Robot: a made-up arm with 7 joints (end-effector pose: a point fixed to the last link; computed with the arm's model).
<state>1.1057 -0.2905 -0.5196 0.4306 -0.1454 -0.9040 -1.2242</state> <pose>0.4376 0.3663 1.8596 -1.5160 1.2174 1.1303</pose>
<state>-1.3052 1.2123 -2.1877 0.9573 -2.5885 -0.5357 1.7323</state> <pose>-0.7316 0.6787 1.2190 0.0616 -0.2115 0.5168</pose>
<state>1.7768 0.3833 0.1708 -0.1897 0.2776 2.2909 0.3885</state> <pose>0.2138 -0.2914 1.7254 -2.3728 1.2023 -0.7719</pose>
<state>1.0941 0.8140 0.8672 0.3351 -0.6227 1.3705 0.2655</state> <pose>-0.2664 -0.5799 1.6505 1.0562 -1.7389 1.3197</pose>
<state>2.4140 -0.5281 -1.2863 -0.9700 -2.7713 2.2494 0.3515</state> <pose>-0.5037 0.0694 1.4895 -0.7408 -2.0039 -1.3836</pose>
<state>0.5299 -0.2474 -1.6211 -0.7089 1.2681 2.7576 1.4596</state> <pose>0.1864 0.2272 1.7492 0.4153 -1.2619 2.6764</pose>
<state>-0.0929 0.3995 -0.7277 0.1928 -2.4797 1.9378 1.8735</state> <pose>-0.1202 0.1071 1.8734 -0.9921 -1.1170 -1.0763</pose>
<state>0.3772 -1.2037 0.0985 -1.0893 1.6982 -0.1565 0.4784</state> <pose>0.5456 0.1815 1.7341 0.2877 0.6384 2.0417</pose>
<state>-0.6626 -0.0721 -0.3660 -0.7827 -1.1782 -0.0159 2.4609</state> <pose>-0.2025 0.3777 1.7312 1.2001 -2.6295 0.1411</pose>
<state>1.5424 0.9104 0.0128 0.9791 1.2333 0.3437 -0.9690</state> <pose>0.0792 -0.1810 1.8649 0.1520 -1.2360 2.3612</pose>
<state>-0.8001 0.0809 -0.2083 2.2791 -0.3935 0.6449 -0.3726</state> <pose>0.2791 -0.5163 1.2187 0.1232 1.7169 -0.5142</pose>
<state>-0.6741 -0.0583 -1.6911 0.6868 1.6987 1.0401 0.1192</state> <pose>-0.2898 -0.3686 1.7850 0.3424 -1.2763 -0.8828</pose>
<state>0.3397 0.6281 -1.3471 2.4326 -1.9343 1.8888 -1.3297</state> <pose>0.2891 -0.3584 1.2724 -2.2823 0.4079 0.4011</pose>
